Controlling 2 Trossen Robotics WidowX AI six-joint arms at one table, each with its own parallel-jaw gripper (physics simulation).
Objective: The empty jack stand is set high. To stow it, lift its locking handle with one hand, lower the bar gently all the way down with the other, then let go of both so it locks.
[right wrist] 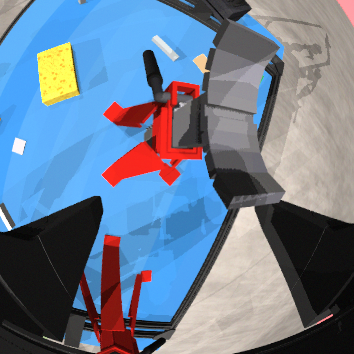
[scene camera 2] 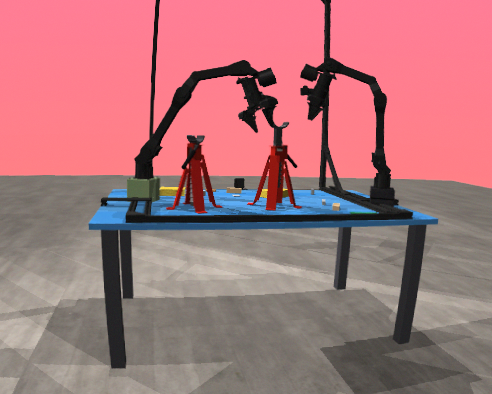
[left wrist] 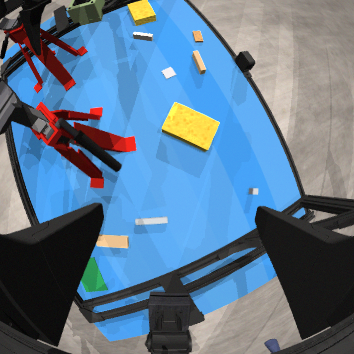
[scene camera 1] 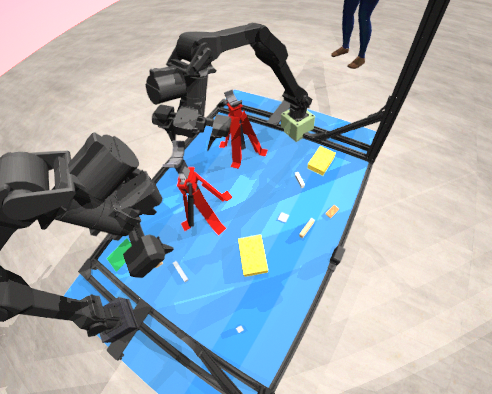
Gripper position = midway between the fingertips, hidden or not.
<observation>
The left gripper (scene camera 1: pixel 163 230) is open and holds nothing. Further things: the right gripper (scene camera 1: pixel 191 147).
The left gripper also shows in the left wrist view (left wrist: pixel 181 213). The right gripper also shows in the right wrist view (right wrist: pixel 180 203) and in scene camera 2 (scene camera 2: pixel 264 129).
</observation>
